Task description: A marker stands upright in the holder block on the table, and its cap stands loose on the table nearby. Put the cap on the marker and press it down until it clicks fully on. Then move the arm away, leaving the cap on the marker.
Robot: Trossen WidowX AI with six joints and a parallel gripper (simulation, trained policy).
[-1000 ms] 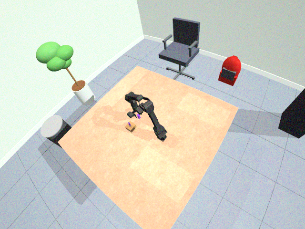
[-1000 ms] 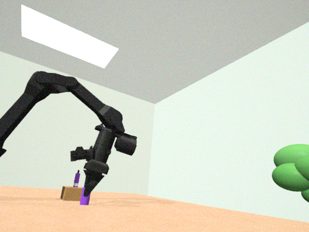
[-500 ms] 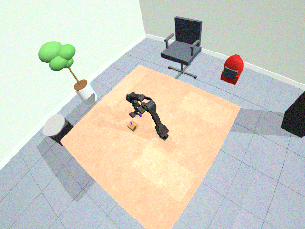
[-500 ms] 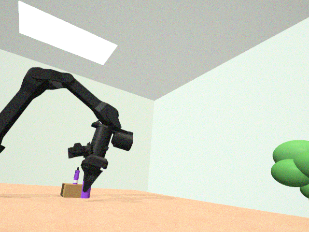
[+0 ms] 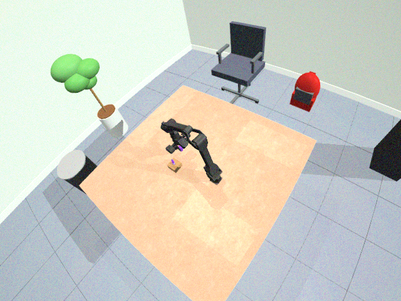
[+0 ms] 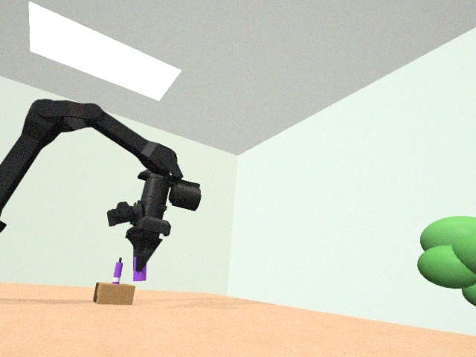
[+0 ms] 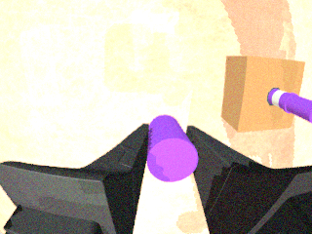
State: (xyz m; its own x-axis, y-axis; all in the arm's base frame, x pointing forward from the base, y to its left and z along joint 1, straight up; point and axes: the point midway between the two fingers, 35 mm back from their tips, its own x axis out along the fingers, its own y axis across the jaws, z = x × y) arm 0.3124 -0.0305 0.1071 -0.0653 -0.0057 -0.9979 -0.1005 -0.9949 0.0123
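My gripper tip is 110 mm to the right of the tan holder block, 50 mm above it and 10 mm past it. Round my gripper tip: purple cap (10 mm ahead, 10 mm above).
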